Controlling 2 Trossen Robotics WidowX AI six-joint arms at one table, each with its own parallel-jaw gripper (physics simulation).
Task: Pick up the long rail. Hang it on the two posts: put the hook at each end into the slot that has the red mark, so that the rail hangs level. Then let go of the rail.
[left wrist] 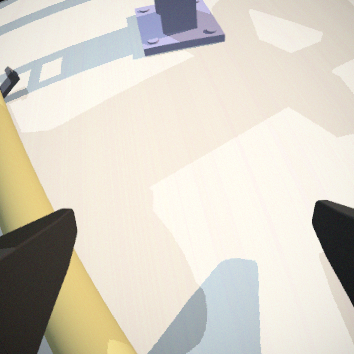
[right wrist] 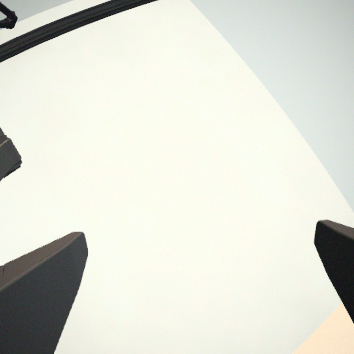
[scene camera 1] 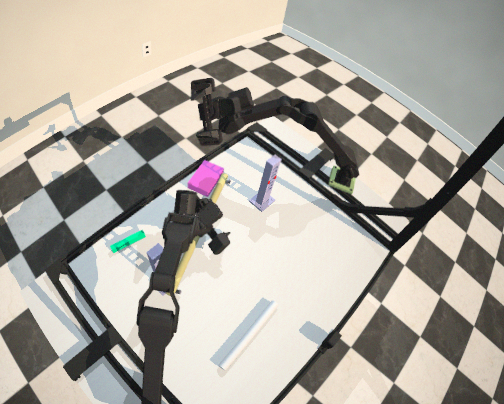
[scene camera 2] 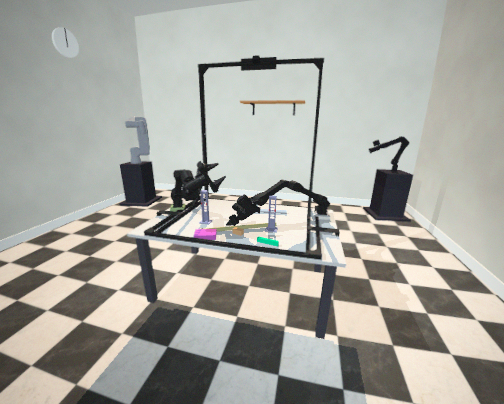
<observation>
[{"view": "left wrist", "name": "my left gripper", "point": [197,216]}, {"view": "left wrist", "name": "long yellow rail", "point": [79,312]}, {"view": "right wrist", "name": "my right gripper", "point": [201,238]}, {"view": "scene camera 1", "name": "my left gripper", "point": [221,221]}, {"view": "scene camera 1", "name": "my right gripper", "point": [195,117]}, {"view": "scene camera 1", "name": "magenta block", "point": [206,177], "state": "on the table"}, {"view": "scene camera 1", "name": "grey bar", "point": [247,337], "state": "on the table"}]
</observation>
